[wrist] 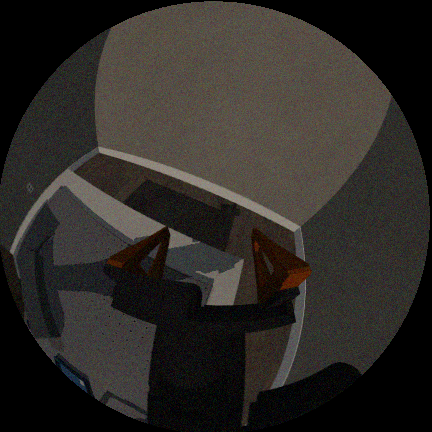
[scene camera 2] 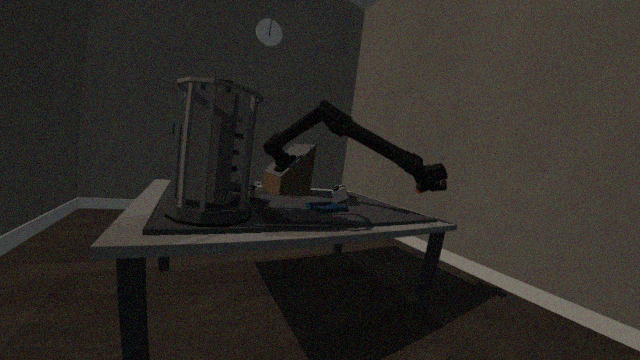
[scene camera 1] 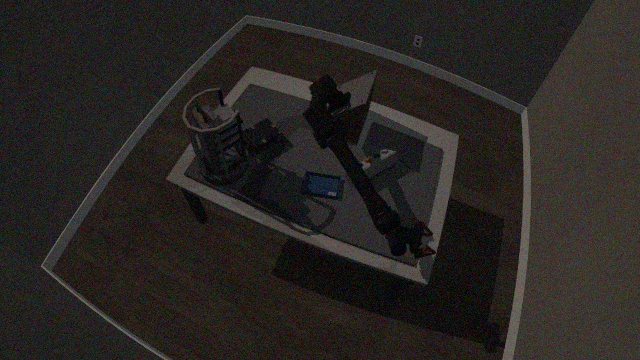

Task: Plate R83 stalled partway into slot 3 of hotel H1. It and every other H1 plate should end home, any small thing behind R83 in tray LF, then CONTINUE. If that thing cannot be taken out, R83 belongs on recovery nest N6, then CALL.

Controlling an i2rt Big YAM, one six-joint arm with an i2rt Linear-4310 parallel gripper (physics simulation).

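Places are measured from the arm's base along level axes (x ahead, y left, z up), in centimetres.
Where they show: gripper, between the fingertips: (wrist: 209, 231) (scene camera 2: 435, 188) (scene camera 1: 433, 243); arm's base, origin of its link: (scene camera 2: 286, 164) (scene camera 1: 340, 103).
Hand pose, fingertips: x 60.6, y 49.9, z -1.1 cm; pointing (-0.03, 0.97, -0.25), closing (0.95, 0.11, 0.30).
Observation:
Things, the pixels of their centre, and the offset from my fingertips. "spot": a spot on its surface instead.
- tall round cage-like rack, middle of its body: (scene camera 2: 214, 150) (scene camera 1: 216, 135) dx -24.0, dy -96.8, dz +5.4 cm
- shallow blue tray, middle of its body: (scene camera 2: 327, 207) (scene camera 1: 321, 184) dx -23.4, dy -49.5, dz -13.2 cm
- pale console, middle of its body: (scene camera 1: 374, 164) (scene camera 2: 339, 192) dx -38.1, dy -28.4, dz -9.9 cm
- table rim, a spot on its surface: (scene camera 1: 315, 241) spot: dx +2.4, dy -46.1, dz -15.3 cm
A tall round cage-like rack (scene camera 1: 204, 131) (scene camera 2: 186, 145) stands at the left end of the table, with dark ledges inside. Its labels, slot numbers, plate R83 and any small thing behind it cannot be made out in the dim light. A shallow blue tray (scene camera 1: 320, 184) (scene camera 2: 327, 206) (wrist: 71, 372) lies on the mat near the middle; its label is unreadable. My gripper (scene camera 1: 430, 240) (wrist: 209, 231) is open and empty, its orange fingers wide apart. It hangs above the table's right front corner, far from the rack. Nest N6 cannot be identified.
A pale console (scene camera 1: 382, 158) (scene camera 2: 339, 193) with small coloured buttons stands right of the arm's middle. A slanted box (scene camera 1: 365, 92) (scene camera 2: 300, 172) stands near the arm's base at the back. Dark low shapes (scene camera 1: 267, 136) lie right of the rack. The table rim (scene camera 1: 315, 241) surrounds the mat.

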